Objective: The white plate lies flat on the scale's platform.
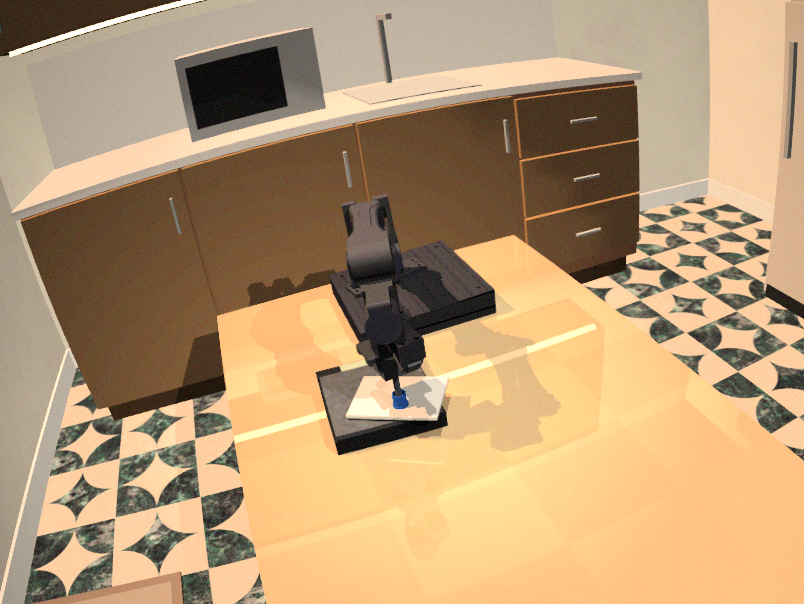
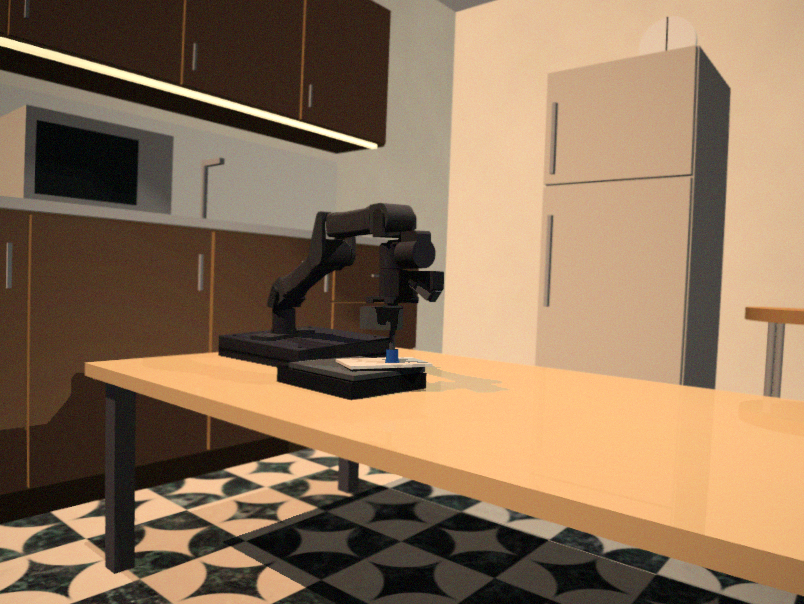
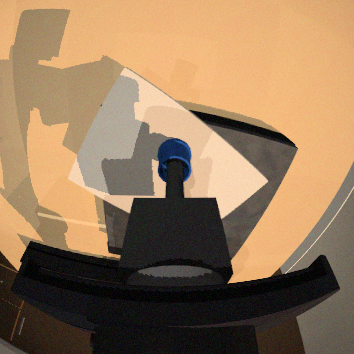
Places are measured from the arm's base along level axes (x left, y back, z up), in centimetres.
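Pixels of known places: hand at its tool point: (image 1: 401,409) (image 2: 391,367) (image 3: 174,148); arm's base at its link origin: (image 2: 283,335).
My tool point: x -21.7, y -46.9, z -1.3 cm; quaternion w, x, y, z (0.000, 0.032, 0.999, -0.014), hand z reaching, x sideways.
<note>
Ahead of a thing's pixels: the offset from my tool point to its top centre. Level surfaces: height alone.
The white square plate @[dx +1.0, dy +2.7, dz +1.3 cm] (image 1: 369,404) (image 2: 363,363) (image 3: 232,175) is level over the right part of the black scale @[dx -0.7, dy +9.3, dz -0.1 cm] (image 1: 334,398) (image 2: 351,384) (image 3: 261,158) on the table. One side of the plate overhangs the scale's edge. It sits on the platform or just above it; I cannot tell whether they touch. My blue suction cup (image 1: 399,399) (image 2: 391,355) (image 3: 174,159) presses on the plate's top, near its middle, with the arm straight above it.
The arm's black base slab (image 1: 454,285) (image 2: 259,344) lies just behind the scale. The orange table @[dz -4.6 cm] (image 1: 584,487) (image 2: 584,441) stretches far to the front and right. Kitchen cabinets stand behind it, and a fridge (image 2: 617,215) stands to the right.
</note>
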